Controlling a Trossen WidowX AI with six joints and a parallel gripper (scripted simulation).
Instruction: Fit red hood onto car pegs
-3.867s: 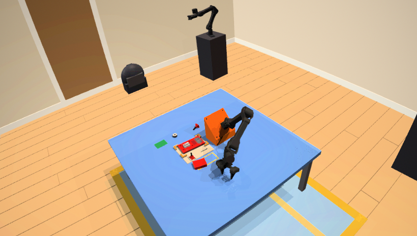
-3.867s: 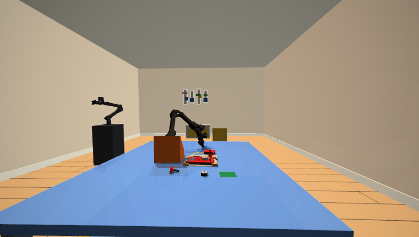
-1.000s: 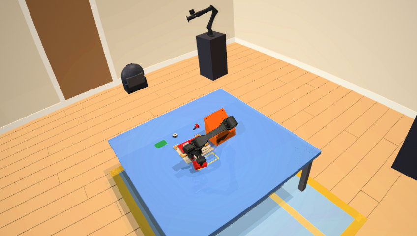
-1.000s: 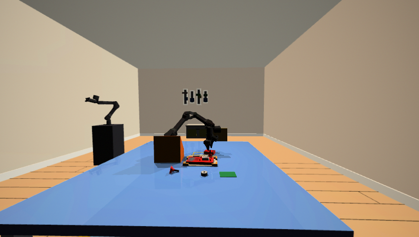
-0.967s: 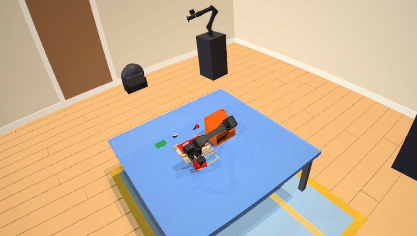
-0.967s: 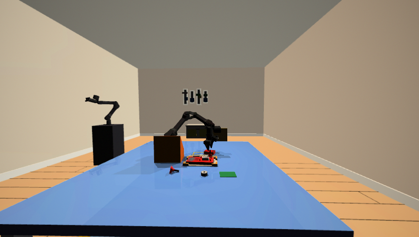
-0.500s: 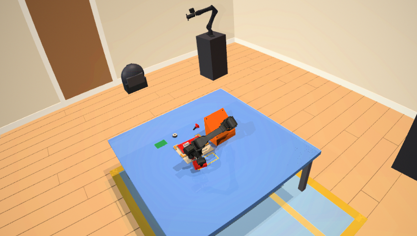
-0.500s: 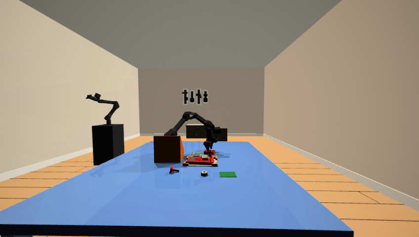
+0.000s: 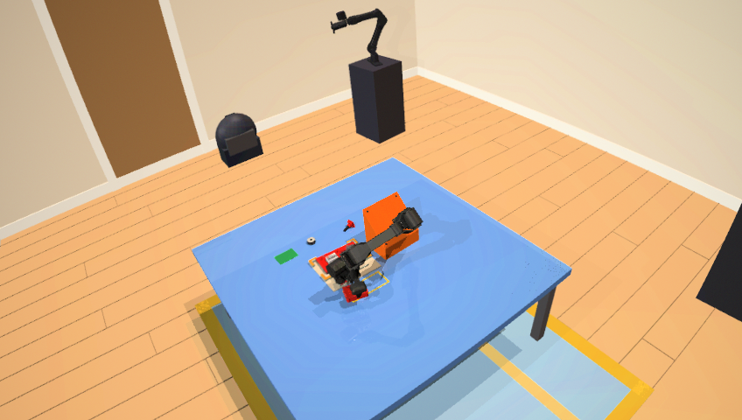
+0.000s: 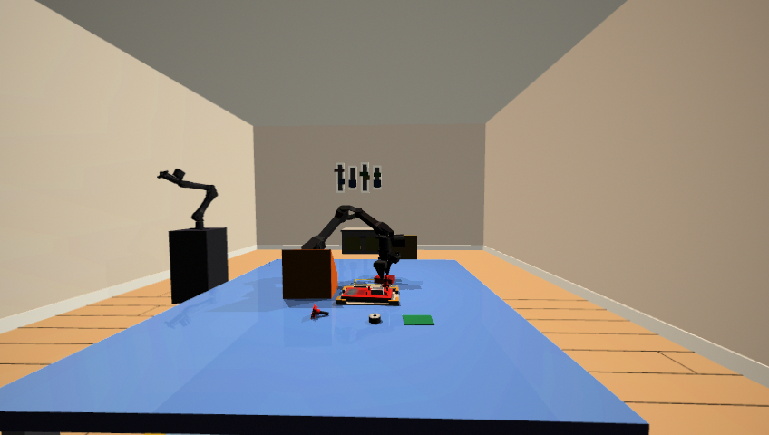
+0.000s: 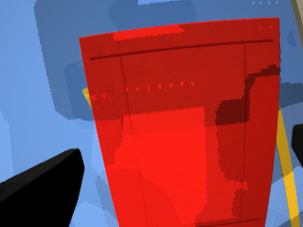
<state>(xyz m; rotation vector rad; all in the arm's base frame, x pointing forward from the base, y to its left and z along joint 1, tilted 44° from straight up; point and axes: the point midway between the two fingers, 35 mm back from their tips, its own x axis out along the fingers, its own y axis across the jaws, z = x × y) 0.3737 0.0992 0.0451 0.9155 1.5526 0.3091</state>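
The red hood is 10 mm below my gripper tip. Also, from my gripper tip: dark ring 420 mm to the right, 60 mm behind, 10 mm below; then green pad 420 mm to the right, 80 mm ahead, 20 mm below.
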